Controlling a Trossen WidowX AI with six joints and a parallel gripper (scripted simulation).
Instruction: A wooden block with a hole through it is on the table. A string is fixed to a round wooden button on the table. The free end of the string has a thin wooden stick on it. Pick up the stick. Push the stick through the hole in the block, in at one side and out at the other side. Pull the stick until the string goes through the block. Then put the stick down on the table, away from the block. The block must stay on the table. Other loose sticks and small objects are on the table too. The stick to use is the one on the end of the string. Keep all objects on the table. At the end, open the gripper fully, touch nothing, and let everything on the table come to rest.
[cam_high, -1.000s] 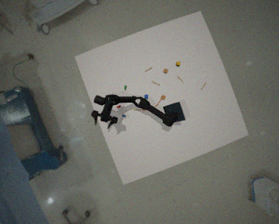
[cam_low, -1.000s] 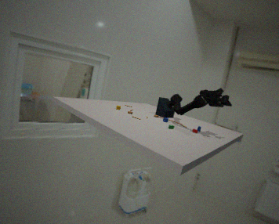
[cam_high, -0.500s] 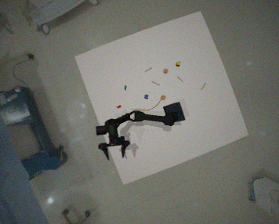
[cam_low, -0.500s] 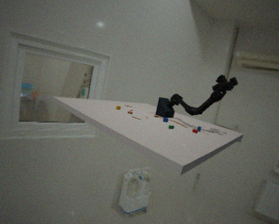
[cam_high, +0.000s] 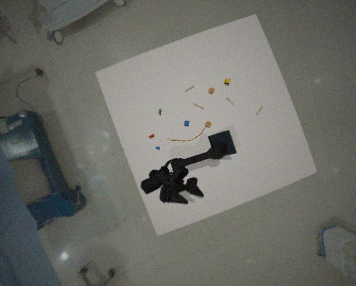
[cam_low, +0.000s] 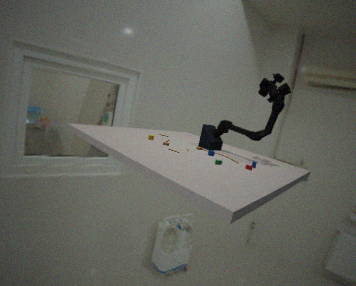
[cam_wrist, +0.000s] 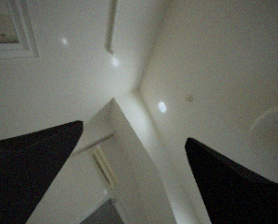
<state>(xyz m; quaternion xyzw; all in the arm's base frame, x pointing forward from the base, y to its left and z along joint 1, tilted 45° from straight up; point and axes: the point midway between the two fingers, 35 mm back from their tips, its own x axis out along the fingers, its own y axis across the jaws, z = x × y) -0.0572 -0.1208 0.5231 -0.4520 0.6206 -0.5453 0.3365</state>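
My gripper tip is now 340 mm short of the blue cube, 80 mm to the left of it and 570 mm above it. Round my gripper tip: blue piece: 220 mm ahead, 170 mm to the left, 570 mm below; thin wooden stick: 240 mm ahead, 30 mm to the left, 580 mm below; red piece: 310 mm ahead, 190 mm to the left, 570 mm below.
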